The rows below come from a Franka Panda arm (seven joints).
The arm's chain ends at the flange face. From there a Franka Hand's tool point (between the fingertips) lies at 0.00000 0.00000 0.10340 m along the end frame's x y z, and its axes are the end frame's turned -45 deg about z.
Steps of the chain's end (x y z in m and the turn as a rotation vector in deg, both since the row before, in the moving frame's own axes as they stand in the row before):
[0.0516, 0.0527, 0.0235, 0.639, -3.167, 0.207]
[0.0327, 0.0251, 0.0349, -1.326, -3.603, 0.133]
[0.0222, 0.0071, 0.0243, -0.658, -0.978, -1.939]
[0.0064, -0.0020, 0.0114, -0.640, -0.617, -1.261]
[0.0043, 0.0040, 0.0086, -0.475, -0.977, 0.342]
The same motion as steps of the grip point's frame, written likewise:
[-0.0040, 0.0689, 0.0233, 2.691, -1.788, 0.207]
[-0.0009, 0.0380, 0.0347, 1.610, -3.485, 0.133]
[0.0086, 0.0203, 0.0243, 0.226, -1.157, -1.939]
[0.0043, 0.0032, 0.0114, -0.016, -0.889, -1.261]
[-0.0016, 0.0052, 0.0086, 0.355, -1.027, 0.342]

